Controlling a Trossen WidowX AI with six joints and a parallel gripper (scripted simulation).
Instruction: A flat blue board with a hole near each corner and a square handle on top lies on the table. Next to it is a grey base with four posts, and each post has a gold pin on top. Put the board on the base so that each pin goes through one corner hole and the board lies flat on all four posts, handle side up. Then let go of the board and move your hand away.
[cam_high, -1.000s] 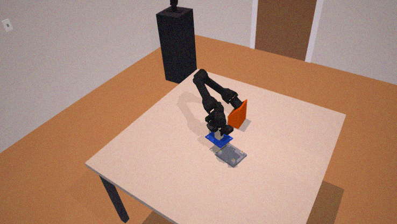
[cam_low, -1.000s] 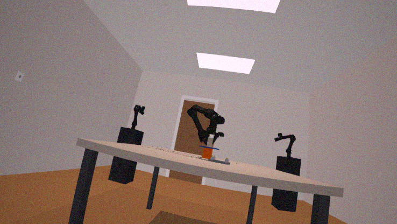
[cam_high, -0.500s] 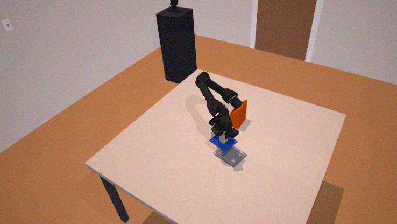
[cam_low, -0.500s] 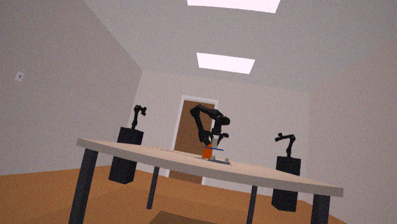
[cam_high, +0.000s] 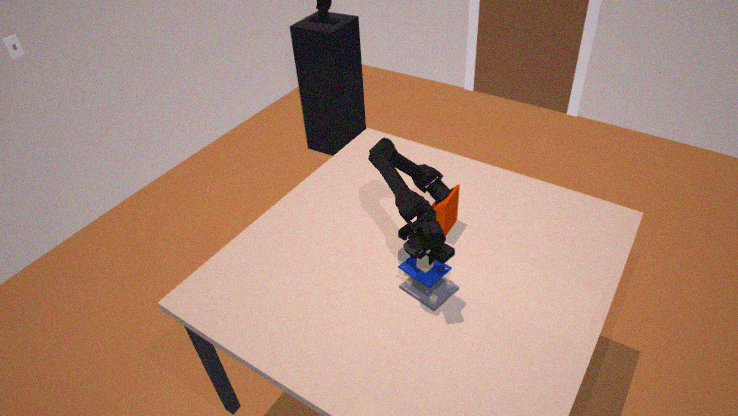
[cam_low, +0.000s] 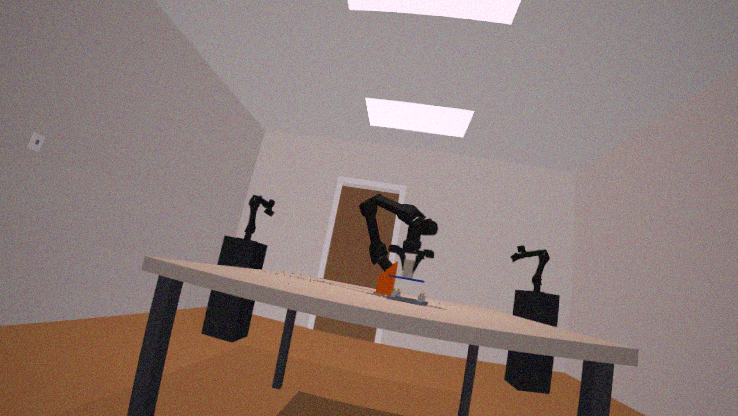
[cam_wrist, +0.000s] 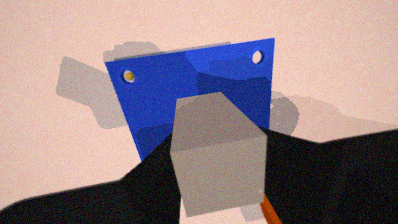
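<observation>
The grey base lies 2 cm to the left of my gripper tip and 11 cm below it. Round my gripper tip: blue board: 1 cm below.
</observation>
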